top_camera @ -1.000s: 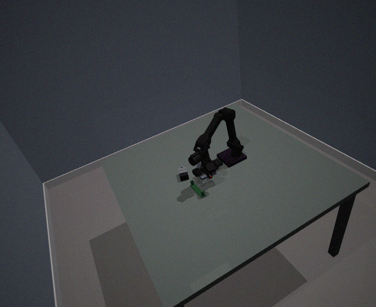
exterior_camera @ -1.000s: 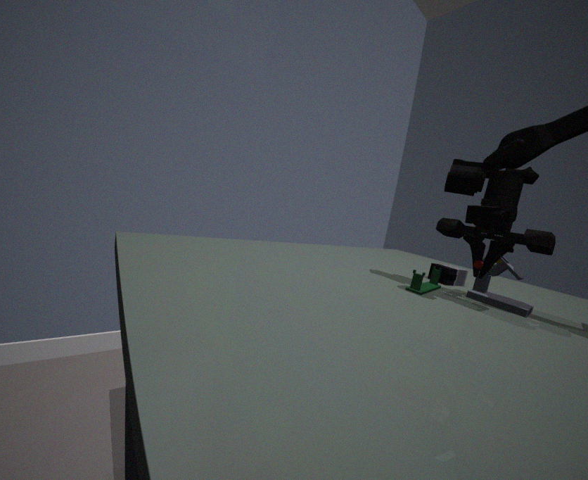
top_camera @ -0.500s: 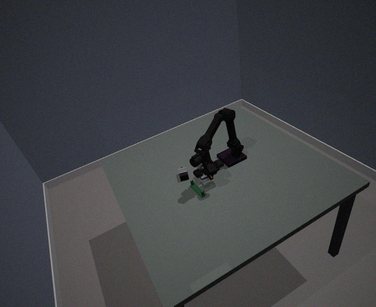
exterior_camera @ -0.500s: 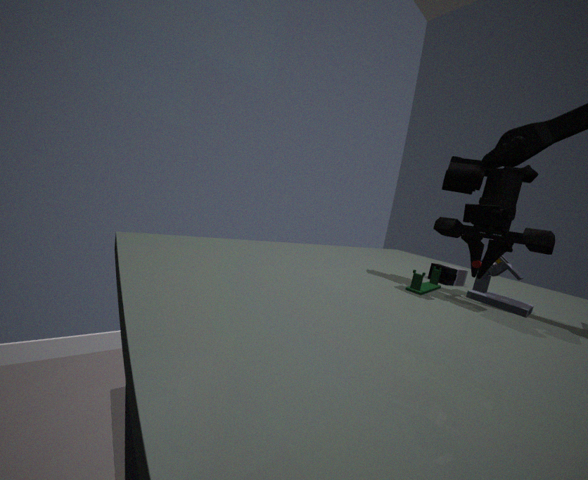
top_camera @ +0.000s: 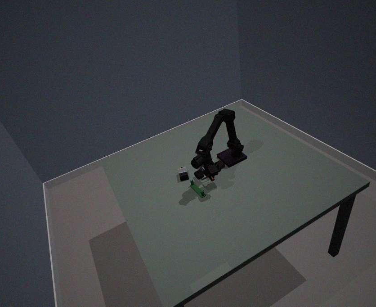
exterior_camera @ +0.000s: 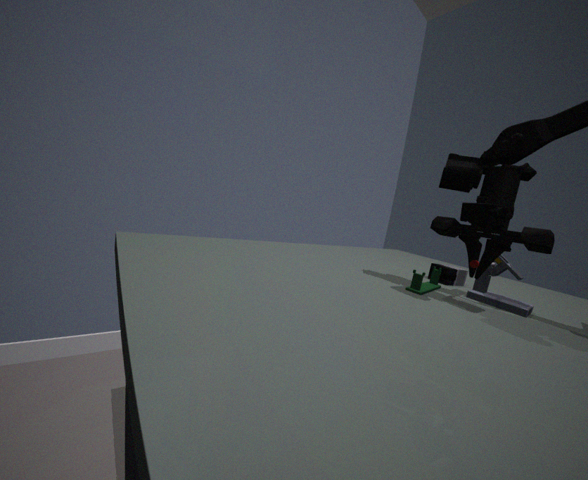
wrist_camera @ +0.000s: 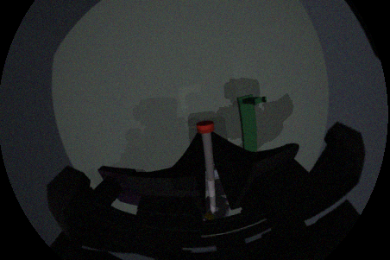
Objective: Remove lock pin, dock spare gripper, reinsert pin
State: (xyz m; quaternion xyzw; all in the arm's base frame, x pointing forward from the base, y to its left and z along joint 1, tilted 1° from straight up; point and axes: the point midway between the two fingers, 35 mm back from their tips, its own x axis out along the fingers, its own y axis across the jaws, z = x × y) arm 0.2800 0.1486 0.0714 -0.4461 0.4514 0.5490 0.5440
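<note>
Right now the green cradle is 10 cm ahead of my gripper tip, 3 cm to the right of it and 3 cm below it. Also, from my gripper tip: grey mount: 14 cm to the right, 1 cm below, 1 cm behind; spare gripper: 22 cm to the right, 11 cm ahead, 4 cm below.
</note>
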